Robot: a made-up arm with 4 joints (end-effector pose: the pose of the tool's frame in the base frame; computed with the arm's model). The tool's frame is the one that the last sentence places. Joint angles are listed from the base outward.
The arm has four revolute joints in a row. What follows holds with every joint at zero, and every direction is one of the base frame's.
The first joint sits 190 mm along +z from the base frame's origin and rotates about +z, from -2.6 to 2.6 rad.
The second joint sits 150 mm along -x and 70 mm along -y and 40 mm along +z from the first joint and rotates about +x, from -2.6 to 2.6 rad.
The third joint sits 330 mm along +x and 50 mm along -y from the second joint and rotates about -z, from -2.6 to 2.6 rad.
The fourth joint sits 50 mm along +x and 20 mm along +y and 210 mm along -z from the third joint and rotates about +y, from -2.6 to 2.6 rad.
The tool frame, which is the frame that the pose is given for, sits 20 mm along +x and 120 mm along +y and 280 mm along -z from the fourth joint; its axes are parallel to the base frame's.
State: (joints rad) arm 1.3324 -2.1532 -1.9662 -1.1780
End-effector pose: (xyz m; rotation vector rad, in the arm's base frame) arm 0.3941 -0.1689 0.2373 -1.2638 0.7263 2.5048
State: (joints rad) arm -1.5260 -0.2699 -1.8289 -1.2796
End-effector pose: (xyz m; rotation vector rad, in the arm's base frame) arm 0.0752 0.0415 -0.0921 0.2110 -1.0002 0.2333
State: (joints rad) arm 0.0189 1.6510 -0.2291 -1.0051
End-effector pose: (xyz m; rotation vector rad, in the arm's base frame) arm 0.4326 0.2680 0.4108 1.6099 -0.9262 -0.6585
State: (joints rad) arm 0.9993 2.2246 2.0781 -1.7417
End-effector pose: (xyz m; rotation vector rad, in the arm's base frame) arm -0.1622 0.2775 -0.0007 -0.3181 0.5875 -0.3450
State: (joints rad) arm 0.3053 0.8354 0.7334 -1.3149
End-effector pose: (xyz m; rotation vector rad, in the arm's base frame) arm 0.4879 0.1682 -0.0672 0.3397 -0.8199 -0.7827
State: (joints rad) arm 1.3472 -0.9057 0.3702 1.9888
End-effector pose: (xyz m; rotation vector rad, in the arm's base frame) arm 0.0681 0.0165 0.0350 -1.1307 1.0765 -0.0215
